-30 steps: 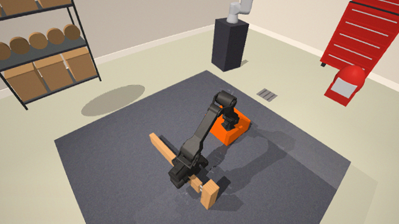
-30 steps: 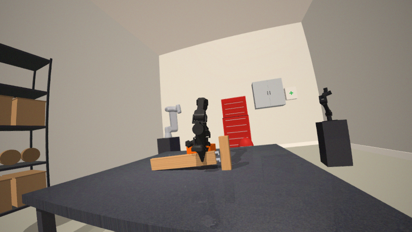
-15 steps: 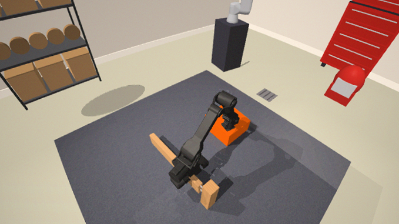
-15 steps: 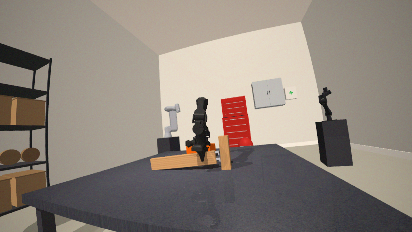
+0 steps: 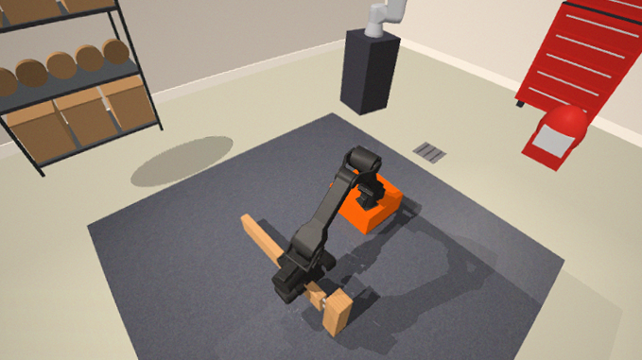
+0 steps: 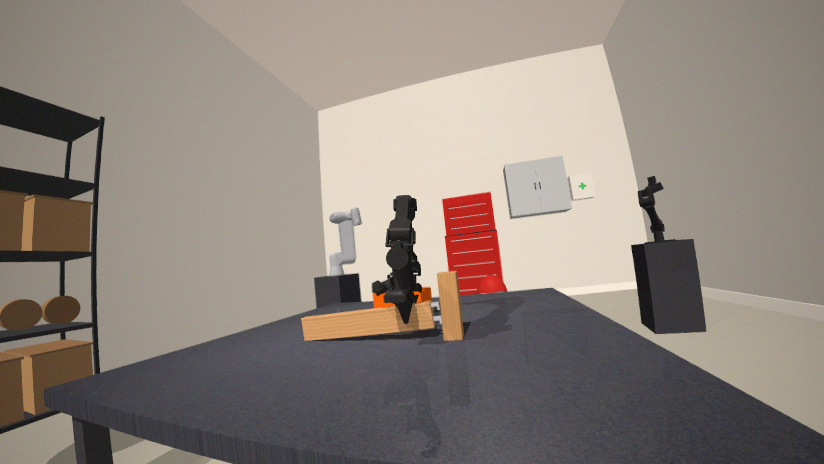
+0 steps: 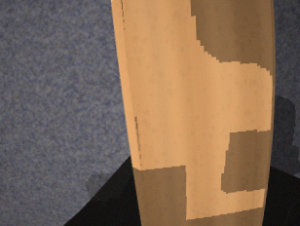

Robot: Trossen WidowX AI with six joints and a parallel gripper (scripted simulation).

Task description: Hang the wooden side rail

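Now: the upright headboard post 2 cm behind my gripper tip, 12 cm to the left of it and 4 cm above it.
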